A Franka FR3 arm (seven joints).
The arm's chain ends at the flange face. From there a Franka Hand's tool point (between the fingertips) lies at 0.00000 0.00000 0.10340 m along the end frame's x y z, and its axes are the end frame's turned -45 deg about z.
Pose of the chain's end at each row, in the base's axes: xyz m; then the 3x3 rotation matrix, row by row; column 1 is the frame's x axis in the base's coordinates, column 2 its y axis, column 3 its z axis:
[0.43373, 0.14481, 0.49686], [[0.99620, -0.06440, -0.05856], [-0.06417, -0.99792, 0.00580], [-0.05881, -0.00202, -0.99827]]
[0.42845, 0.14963, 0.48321], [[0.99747, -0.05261, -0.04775], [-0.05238, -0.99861, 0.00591], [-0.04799, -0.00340, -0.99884]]
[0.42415, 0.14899, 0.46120], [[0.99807, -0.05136, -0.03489], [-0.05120, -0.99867, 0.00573], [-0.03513, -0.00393, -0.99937]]
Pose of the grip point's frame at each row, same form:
[0.42767, 0.14541, 0.39364], [[0.74996, 0.65888, -0.05856], [0.66026, -0.75101, 0.00580], [-0.04016, -0.04301, -0.99827]]
[0.42351, 0.15024, 0.37993], [[0.74252, 0.66812, -0.04775], [0.66909, -0.74316, 0.00591], [-0.03153, -0.03634, -0.99884]]
[0.42054, 0.14958, 0.35787], [[0.74206, 0.66943, -0.03489], [0.66996, -0.74237, 0.00573], [-0.02206, -0.02762, -0.99937]]

